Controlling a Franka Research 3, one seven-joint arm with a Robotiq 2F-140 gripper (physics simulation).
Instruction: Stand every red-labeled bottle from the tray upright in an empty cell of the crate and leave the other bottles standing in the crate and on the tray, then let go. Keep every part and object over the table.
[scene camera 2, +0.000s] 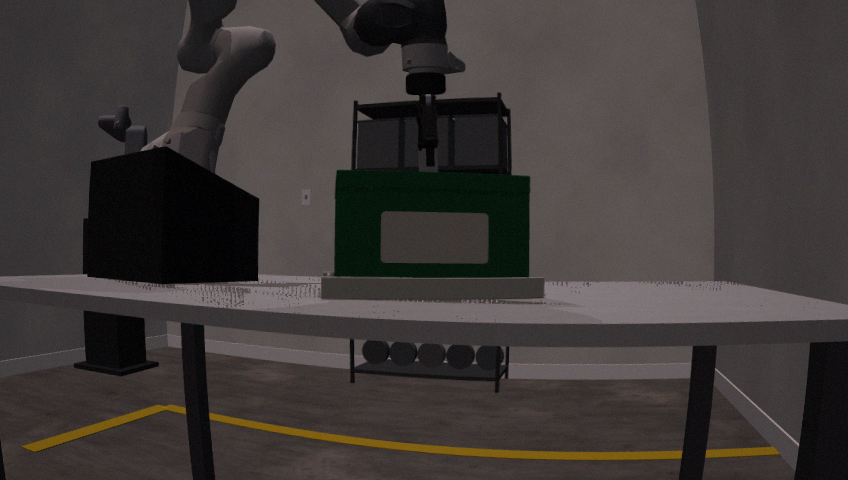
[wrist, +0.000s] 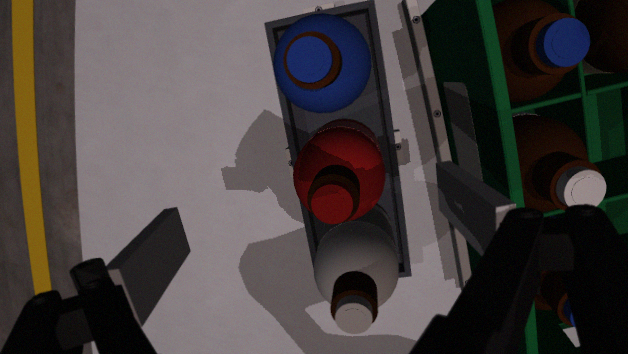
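A red-labeled bottle with a red cap stands in the middle of the grey tray in the wrist view, between a blue-labeled bottle and a white-labeled bottle. The green crate stands to the right of the tray in the wrist view. It holds a blue-capped brown bottle, a white-capped one and others partly shown; an empty cell shows right of these. My gripper is open and empty above the tray, its fingers on either side of the bottle row. The crate hides the tray in the scene view.
A low pale strip runs along the crate's foot. A black box stands on the table at the left in the scene view. The table's edge shows at the left of the wrist view. A dark shelf unit stands behind the table.
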